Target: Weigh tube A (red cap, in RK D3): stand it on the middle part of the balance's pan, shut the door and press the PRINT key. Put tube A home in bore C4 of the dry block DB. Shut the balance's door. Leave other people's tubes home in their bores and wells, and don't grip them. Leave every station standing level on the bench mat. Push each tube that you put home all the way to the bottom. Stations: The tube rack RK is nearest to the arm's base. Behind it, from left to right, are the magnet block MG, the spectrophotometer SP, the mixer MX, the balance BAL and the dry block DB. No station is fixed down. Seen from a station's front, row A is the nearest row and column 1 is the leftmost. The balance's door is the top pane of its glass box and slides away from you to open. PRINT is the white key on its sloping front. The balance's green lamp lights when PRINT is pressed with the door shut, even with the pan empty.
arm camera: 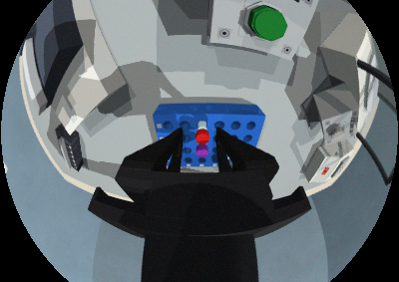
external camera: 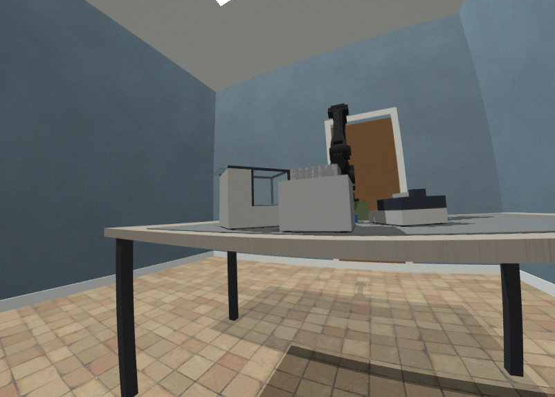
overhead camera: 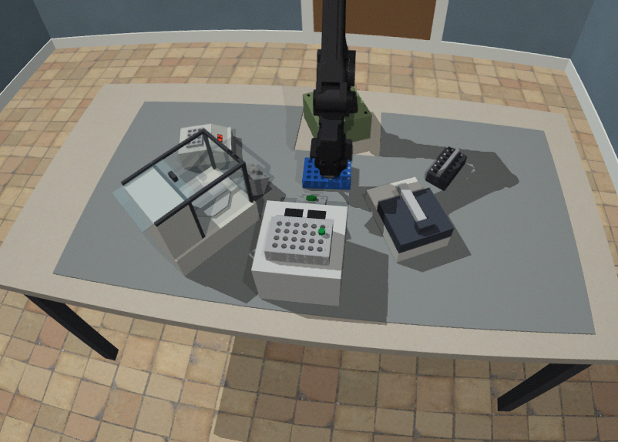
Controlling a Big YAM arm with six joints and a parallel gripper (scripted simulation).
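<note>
Right now my hand is 40 mm above the blue tube rack RK, 30 mm past it and 10 mm to the left of it. Round my hand: black magnet block MG 320 mm to the left, 50 mm behind, 30 mm below; grey well block 280 mm ahead, 100 mm above, 70 mm to the right; spectrophotometer SP 190 mm to the left, 130 mm ahead, 20 mm above.
</note>
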